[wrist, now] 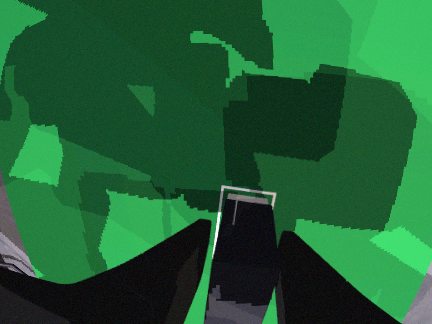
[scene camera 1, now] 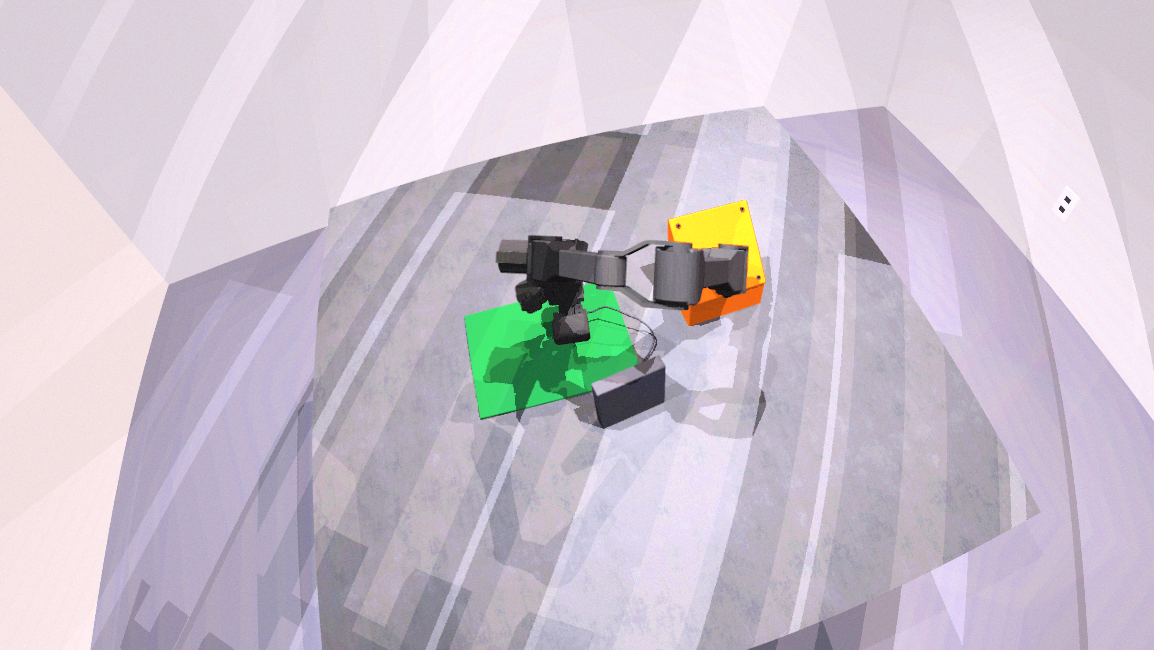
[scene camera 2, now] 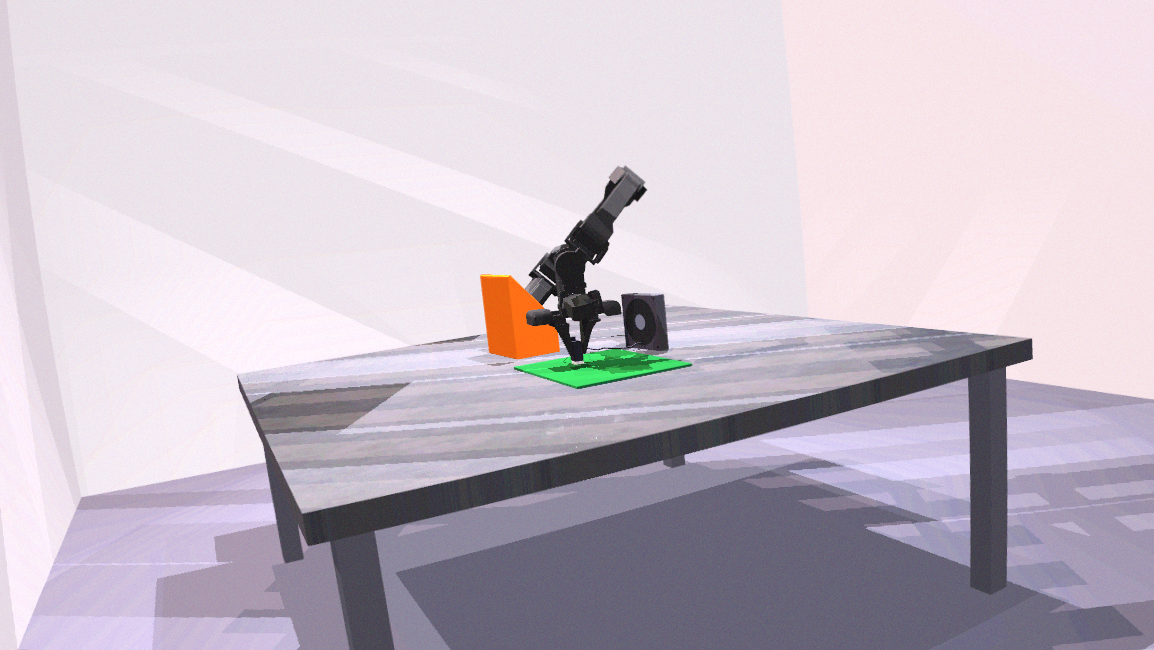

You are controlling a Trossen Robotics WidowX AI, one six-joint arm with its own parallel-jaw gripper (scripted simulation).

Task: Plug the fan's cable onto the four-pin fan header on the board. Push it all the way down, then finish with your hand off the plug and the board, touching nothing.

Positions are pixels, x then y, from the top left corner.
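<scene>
The gripper is visible in the wrist view, in scene camera 1 (573,324) and in scene camera 2. On the gripper, (wrist: 166,276) and (scene camera 2: 585,334) are the same spot. On a green board, (scene camera 1: 516,365) and (scene camera 2: 627,366) are the same spot.
</scene>
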